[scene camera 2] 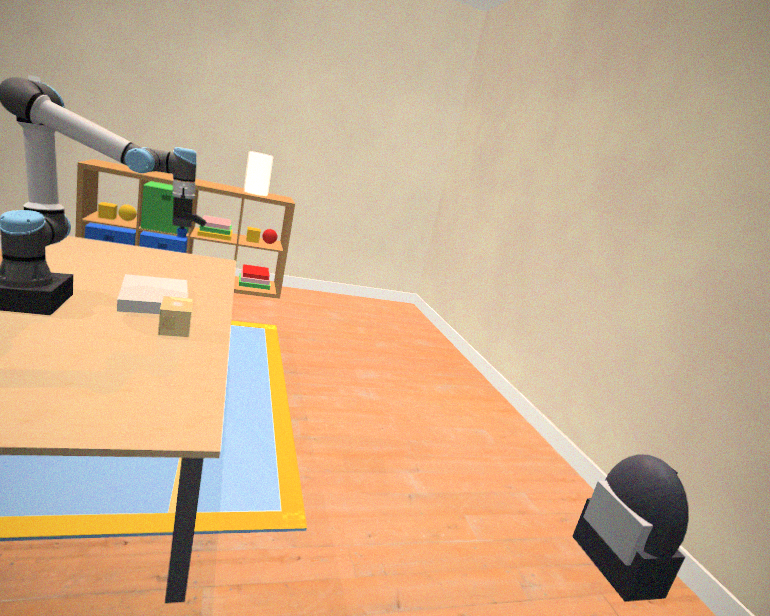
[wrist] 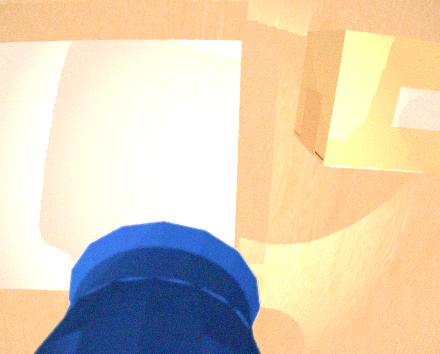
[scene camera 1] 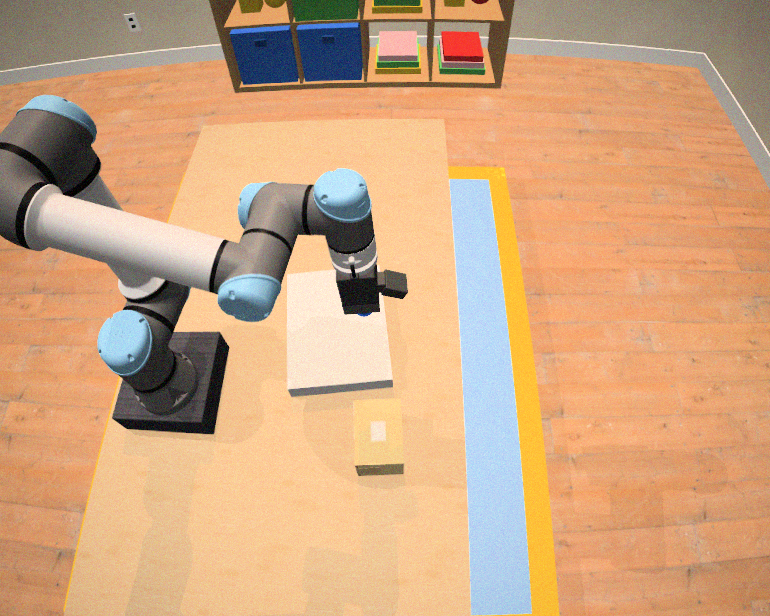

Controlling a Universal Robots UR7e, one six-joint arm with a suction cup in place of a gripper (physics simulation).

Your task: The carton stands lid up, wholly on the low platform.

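Places are measured from the arm's base along level axes (x ahead, y down, z left), in metres.
Where they show: end effector, tool point: [scene camera 2: 181, 237] [wrist: 164, 305]; arm's base, origin of the base link: [scene camera 2: 25, 281] [scene camera 1: 168, 384].
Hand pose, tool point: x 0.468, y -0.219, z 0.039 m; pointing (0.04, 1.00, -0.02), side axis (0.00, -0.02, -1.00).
Each offset is from my tool point to the centre of the thing. Level surfaces: height alone.
A yellowish carton @(dx +0.010, dy +0.251, dz -0.172 m) [scene camera 1: 378, 416] [scene camera 2: 175, 321] [wrist: 360, 90] stands upright on the table, beside the low platform and apart from it, with a pale patch on its top face. The low white platform @(dx -0.080, dy +0.274, dz +0.118 m) [scene camera 1: 333, 353] [scene camera 2: 152, 290] [wrist: 150, 125] lies flat on the table. My gripper, a blue suction cup [scene camera 1: 364, 313] [scene camera 2: 182, 232] [wrist: 165, 240], points down and hangs in the air above the platform, off to one side of the carton. It is open and holds nothing. In the wrist view part of the carton is cut off at the right edge.
The wooden table @(dy +0.298 m) [scene camera 1: 256, 513] [scene camera 2: 115, 411] carries the arm's dark base block [scene camera 1: 208, 385] [scene camera 2: 61, 292] to the left of the platform. A blue and yellow mat [scene camera 1: 491, 385] [scene camera 2: 253, 398] lies on the floor beside the table. A shelf unit [scene camera 1: 504, 64] [scene camera 2: 287, 250] stands beyond it.
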